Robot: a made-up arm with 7 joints. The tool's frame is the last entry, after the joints. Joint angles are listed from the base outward.
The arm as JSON. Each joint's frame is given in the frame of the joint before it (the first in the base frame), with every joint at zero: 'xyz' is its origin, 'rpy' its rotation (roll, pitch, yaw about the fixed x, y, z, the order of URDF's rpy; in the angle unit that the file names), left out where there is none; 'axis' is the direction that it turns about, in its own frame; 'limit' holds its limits. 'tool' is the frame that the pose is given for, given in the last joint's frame.
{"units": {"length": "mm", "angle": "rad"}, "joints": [
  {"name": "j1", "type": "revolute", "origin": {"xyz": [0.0, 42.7, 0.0], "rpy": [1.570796, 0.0, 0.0]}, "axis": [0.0, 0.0, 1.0], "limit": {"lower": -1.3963, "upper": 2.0}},
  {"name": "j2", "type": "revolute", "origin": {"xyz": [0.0, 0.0, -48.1], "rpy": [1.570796, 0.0, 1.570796]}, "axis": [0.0, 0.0, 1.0], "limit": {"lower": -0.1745, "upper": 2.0}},
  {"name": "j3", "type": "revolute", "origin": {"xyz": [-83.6, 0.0, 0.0], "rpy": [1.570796, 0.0, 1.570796]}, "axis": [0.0, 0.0, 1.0], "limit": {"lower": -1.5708, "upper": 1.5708}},
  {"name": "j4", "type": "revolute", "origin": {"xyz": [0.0, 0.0, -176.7], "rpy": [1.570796, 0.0, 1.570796]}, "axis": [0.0, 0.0, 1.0], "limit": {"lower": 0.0, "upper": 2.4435}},
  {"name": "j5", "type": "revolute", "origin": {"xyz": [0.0, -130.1, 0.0], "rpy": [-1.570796, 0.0, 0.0]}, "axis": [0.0, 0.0, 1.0], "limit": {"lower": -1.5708, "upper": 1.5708}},
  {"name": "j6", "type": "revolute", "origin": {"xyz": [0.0, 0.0, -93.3], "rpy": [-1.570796, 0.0, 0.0]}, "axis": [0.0, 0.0, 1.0], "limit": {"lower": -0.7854, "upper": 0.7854}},
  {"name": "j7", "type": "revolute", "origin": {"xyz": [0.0, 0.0, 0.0], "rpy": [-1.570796, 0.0, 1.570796]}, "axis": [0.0, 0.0, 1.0], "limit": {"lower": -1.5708, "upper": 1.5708}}
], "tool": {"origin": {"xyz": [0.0, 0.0, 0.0], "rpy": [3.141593, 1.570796, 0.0]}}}
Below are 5 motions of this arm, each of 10 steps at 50 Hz.
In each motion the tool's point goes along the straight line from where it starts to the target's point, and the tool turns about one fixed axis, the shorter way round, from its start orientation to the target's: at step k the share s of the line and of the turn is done. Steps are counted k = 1, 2, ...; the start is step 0. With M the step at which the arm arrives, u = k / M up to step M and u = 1 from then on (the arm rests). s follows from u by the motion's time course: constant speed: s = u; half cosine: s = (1 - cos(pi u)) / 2; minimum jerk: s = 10 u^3 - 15 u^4 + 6 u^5.
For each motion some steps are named. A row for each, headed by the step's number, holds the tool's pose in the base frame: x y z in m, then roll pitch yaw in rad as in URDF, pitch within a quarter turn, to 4 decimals.
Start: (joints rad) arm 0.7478 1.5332 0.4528 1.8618 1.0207 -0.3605 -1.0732
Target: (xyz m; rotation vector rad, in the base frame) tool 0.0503 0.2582 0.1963 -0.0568 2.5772 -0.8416
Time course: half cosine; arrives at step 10
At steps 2, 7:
2: 0.0794 0.2873 0.1943 -2.4762 0.1713 -2.7986
7: 0.0569 0.2648 0.1958 -2.4711 0.3431 -2.9217

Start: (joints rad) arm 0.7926 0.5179 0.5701 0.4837 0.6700 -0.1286 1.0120
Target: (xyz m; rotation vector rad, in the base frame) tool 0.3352 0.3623 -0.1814 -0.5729 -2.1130 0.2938
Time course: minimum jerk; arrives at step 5
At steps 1, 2, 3, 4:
1: 0.3257 0.3661 -0.1967 -2.4670 -0.8141 2.3051
2: 0.3283 0.3650 -0.1925 -2.4803 -0.8087 2.3154
3: 0.3320 0.3636 -0.1865 -2.4986 -0.8010 2.3296
4: 0.3346 0.3625 -0.1823 -2.5115 -0.7954 2.3395

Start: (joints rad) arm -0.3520 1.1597 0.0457 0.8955 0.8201 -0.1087 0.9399
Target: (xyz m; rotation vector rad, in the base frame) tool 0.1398 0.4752 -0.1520 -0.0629 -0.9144 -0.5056
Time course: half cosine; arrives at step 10
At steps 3, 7, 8, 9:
3: 0.1169 0.4636 -0.1927 0.0394 -0.8666 -0.4479
7: 0.1338 0.4722 -0.1626 0.1961 -0.8794 -0.6063
8: 0.1370 0.4738 -0.1569 0.2260 -0.8801 -0.6366
9: 0.1391 0.4748 -0.1533 0.2453 -0.8802 -0.6561

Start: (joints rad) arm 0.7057 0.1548 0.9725 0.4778 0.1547 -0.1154 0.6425
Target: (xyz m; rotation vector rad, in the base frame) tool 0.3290 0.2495 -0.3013 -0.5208 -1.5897 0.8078
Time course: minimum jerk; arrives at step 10
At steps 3, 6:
3: 0.3294 0.2461 -0.2981 -1.6378 -0.7946 1.8267
6: 0.3292 0.2482 -0.3001 -1.6295 -0.7525 1.8204

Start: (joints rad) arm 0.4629 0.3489 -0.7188 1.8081 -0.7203 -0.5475 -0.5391
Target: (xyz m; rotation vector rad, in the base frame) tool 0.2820 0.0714 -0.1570 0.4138 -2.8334 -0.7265
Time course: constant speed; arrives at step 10
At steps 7, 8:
7: 0.2740 0.0582 -0.1535 2.5955 -0.0873 -2.8681
8: 0.2766 0.0626 -0.1547 2.6044 -0.0950 -2.8527

